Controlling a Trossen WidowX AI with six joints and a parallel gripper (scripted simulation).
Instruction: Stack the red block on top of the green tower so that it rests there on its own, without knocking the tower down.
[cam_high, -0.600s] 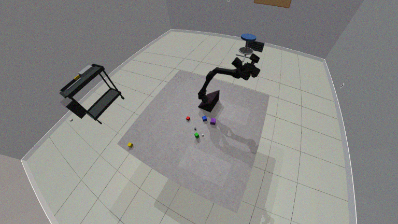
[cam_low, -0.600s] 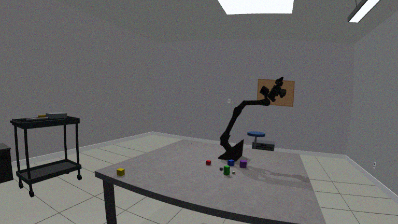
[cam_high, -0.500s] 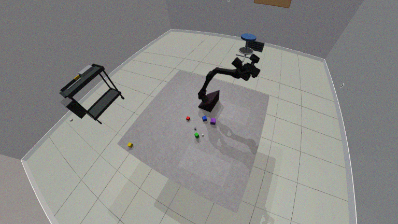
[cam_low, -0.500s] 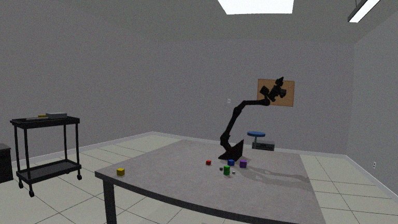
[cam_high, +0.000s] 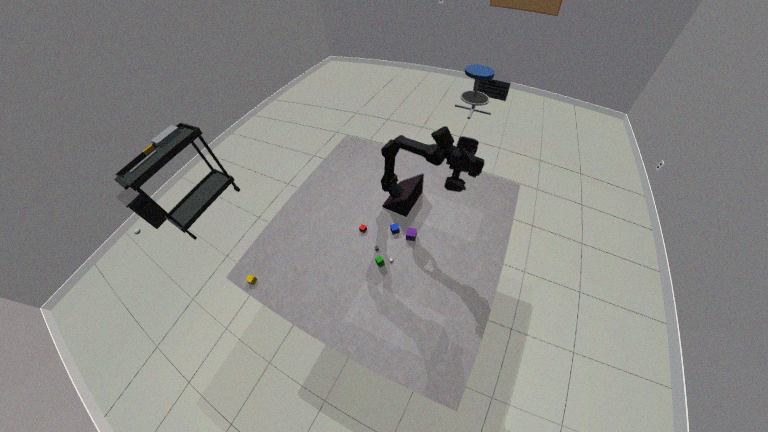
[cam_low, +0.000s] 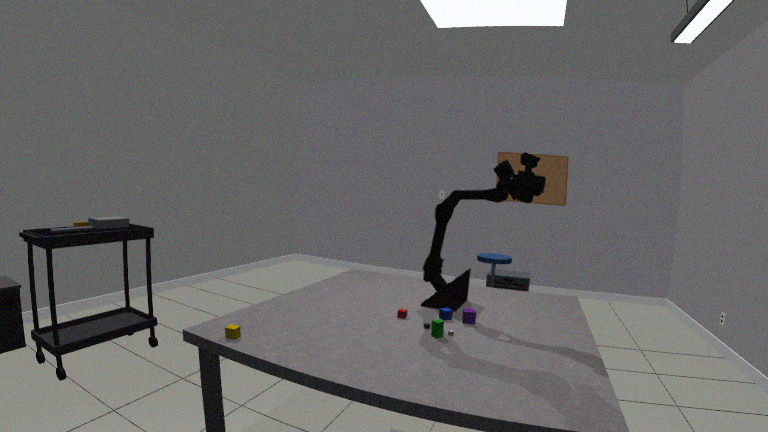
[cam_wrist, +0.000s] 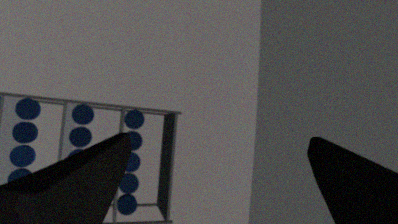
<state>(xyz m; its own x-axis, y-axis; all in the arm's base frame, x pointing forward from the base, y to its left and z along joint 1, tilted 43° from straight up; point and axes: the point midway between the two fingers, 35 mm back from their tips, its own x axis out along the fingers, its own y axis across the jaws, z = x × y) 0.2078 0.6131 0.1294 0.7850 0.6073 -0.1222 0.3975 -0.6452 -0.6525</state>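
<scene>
Now: the red block 58 cm below my gripper tip, 46 cm to the right of it and 2 cm ahead of it. Also, from my gripper tip: yellow block: 81 cm to the right, 58 cm below, 58 cm ahead; then purple block: 57 cm below, 21 cm to the right, 6 cm behind; then blue block: 58 cm below, 31 cm to the right, 5 cm behind.
</scene>
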